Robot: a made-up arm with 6 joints. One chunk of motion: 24 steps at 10 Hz.
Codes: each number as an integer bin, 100 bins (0 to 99) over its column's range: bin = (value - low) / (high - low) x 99, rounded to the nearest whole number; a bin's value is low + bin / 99 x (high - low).
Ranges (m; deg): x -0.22..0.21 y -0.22..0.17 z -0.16..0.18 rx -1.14..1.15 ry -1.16..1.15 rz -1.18..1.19
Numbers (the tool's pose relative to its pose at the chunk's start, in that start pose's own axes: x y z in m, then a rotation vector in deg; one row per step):
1: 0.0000 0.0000 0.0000 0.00 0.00 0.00
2: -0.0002 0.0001 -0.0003 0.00 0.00 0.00
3: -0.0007 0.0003 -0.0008 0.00 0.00 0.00
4: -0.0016 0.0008 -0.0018 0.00 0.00 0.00
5: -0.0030 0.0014 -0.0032 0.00 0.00 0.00
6: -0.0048 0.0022 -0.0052 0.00 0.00 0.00
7: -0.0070 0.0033 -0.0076 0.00 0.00 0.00
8: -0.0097 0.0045 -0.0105 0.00 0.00 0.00
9: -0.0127 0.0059 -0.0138 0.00 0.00 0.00
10: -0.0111 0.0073 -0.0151 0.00 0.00 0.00
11: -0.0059 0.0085 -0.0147 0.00 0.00 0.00
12: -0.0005 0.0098 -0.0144 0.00 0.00 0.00
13: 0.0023 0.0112 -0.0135 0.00 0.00 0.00
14: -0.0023 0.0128 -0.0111 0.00 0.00 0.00
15: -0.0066 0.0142 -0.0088 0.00 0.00 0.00
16: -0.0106 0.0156 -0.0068 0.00 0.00 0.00
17: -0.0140 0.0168 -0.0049 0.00 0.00 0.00
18: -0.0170 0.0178 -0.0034 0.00 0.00 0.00
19: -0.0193 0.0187 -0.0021 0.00 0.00 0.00
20: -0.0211 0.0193 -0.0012 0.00 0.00 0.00
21: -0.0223 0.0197 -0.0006 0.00 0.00 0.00
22: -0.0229 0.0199 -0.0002 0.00 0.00 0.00
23: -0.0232 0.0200 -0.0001 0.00 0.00 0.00
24: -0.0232 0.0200 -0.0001 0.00 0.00 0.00
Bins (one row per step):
1: 51 56 47 49 50 49
2: 51 56 47 49 50 49
3: 50 56 46 49 50 49
4: 50 56 46 49 50 49
5: 50 56 46 49 50 49
6: 50 56 45 49 50 49
7: 49 57 44 49 50 49
8: 48 57 44 49 50 49
9: 48 57 43 49 50 49
10: 48 58 42 49 50 49
11: 49 58 42 49 50 49
12: 51 58 42 49 50 49
13: 51 59 43 49 50 49
14: 50 59 43 49 50 49
15: 49 59 44 49 50 49
16: 48 60 45 49 50 49
17: 47 60 45 49 50 49
18: 47 60 46 49 50 49
19: 46 61 46 49 50 49
20: 46 61 46 49 50 49
21: 46 61 46 49 50 49
22: 45 61 47 49 50 49
23: 45 61 47 49 50 49
24: 45 61 47 49 50 49

